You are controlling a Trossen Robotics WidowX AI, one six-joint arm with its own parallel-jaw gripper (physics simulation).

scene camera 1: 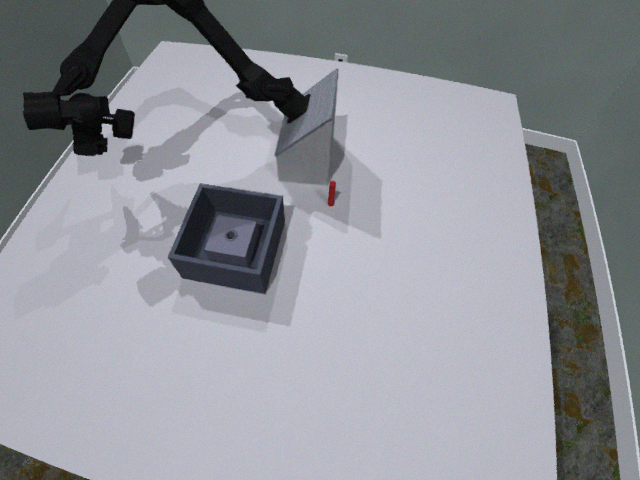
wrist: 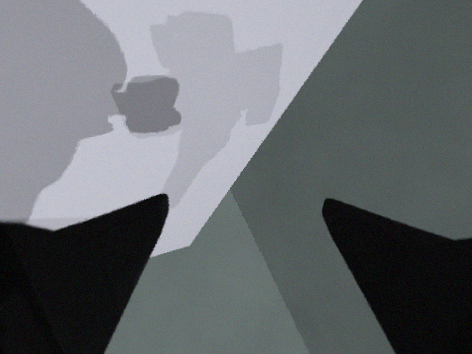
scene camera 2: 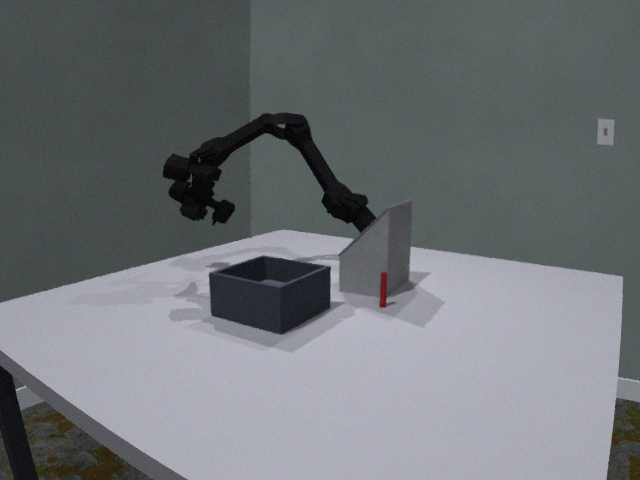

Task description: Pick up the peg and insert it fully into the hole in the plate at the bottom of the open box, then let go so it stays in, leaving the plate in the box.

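Frame: origin at the arm's base, x ahead, y left, z up, level; centimetres.
Seen in the pictures: gripper, between the fingertips: (wrist: 246,204); arm's base, origin of its link: (scene camera 1: 299,109) (scene camera 2: 373,230).
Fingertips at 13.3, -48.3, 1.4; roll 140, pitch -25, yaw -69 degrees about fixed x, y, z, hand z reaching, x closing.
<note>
Pixels of each thing's top centre, then the offset from my fingertips to it, as dx, dy, dz. Level surfaces: height alone.
- red peg, centre of its top: (scene camera 2: 384,273) (scene camera 1: 332,183) +3.8, +58.8, -7.2
- dark blue-grey open box, centre of its top: (scene camera 1: 227,225) (scene camera 2: 270,269) +19.6, +38.8, -5.4
- light grey square plate, centre of its top: (scene camera 1: 230,234) +19.6, +38.8, -9.1
- white table, height of its surface: dz -15.2
The red peg (scene camera 1: 331,193) (scene camera 2: 383,289) stands upright on the white table, right of the box and close to the grey wedge. The dark blue-grey open box (scene camera 1: 222,276) (scene camera 2: 245,299) holds a light grey square plate (scene camera 1: 219,243) with a small round hole in its top. The hole shows no peg in it. In scene camera 2 the near walls hide most of the plate. My gripper (scene camera 1: 107,135) (scene camera 2: 209,212) (wrist: 246,204) is open and empty, raised high above the table on the left and back side of the box, well apart from the peg. Neither peg nor box shows in the wrist view.
The grey wedge-shaped stand (scene camera 1: 305,155) (scene camera 2: 364,260) carries the arm's base and rises just behind the peg. The white table (scene camera 1: 413,310) (scene camera 2: 439,372) (wrist: 120,165) bears shadows of the arm. Green-grey walls (scene camera 2: 439,103) (wrist: 400,125) stand beyond its edges.
</note>
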